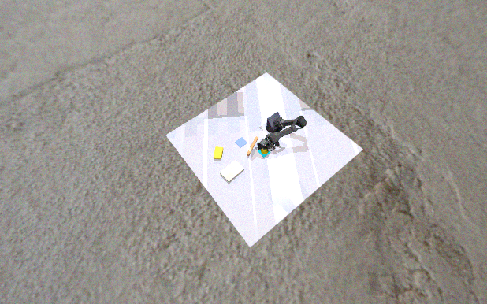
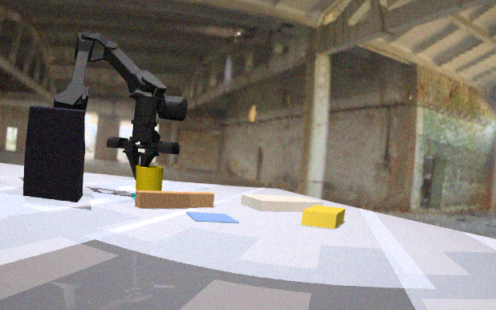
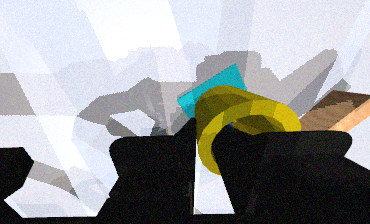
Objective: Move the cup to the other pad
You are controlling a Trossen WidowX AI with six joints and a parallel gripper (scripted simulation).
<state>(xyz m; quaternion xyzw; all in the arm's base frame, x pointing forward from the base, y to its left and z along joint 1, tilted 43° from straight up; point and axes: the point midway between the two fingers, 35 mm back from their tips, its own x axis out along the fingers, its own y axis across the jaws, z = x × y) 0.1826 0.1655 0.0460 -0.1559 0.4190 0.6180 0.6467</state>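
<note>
My gripper tip is 20 mm short of the yellow cup and 10 mm to the left of it. From my gripper tip the other things lie so: blue marble (30 mm ahead, 30 mm to the right, 20 mm below); then wooden bar (100 mm ahead, 110 mm to the right, 30 mm below); then cyan pad (30 mm ahead, 10 mm to the right, 50 mm below).
</note>
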